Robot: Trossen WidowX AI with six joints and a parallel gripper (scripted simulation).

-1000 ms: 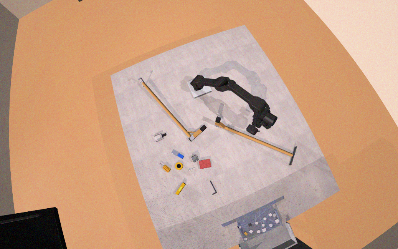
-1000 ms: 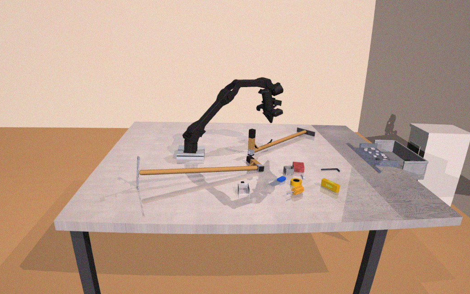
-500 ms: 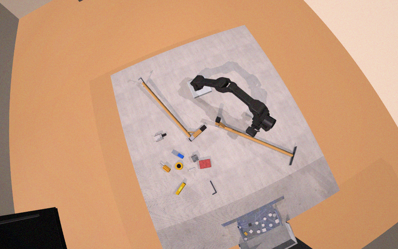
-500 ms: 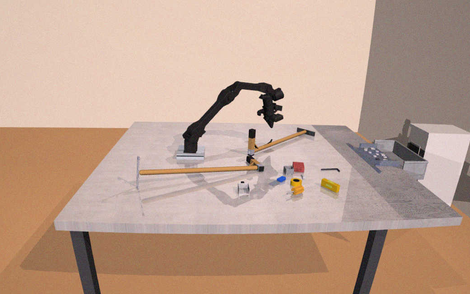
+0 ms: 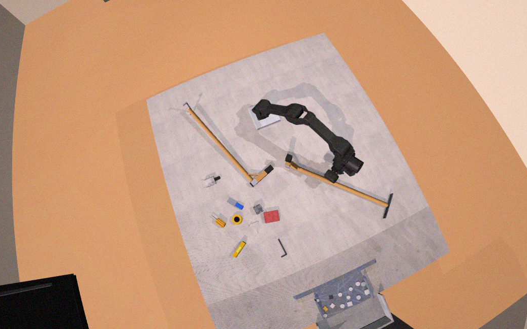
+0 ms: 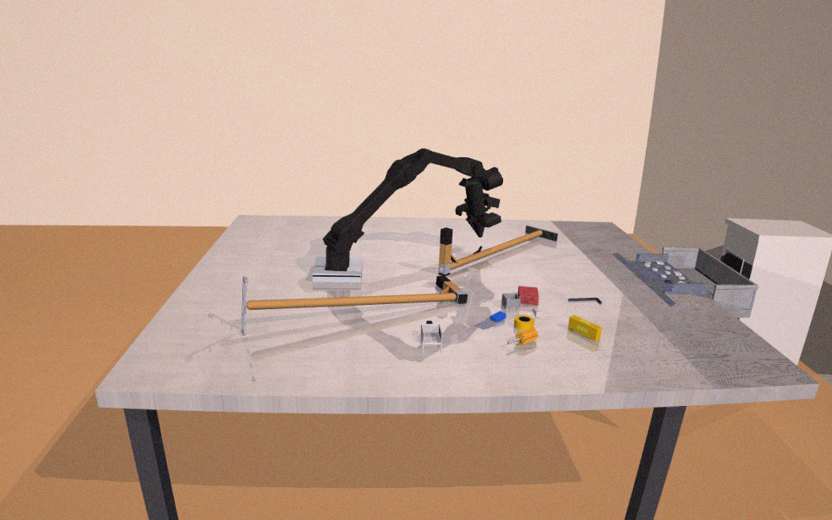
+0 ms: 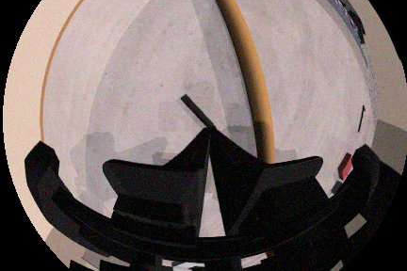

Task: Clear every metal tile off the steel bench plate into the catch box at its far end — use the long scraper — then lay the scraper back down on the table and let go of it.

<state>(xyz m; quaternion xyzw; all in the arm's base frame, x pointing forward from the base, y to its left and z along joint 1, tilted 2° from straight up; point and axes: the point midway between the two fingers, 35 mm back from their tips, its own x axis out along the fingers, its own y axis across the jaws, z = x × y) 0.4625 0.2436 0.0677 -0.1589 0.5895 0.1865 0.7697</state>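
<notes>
My gripper tip is 60 mm short of the long scraper, 30 mm to the left of it and 10 mm below it. Also, from my gripper tip: grey box: 20 mm ahead, 450 mm to the right, 40 mm below; hex key: 260 mm ahead, 420 mm to the right, 50 mm below; red block: 80 mm ahead, 410 mm to the right, 40 mm below.
</notes>
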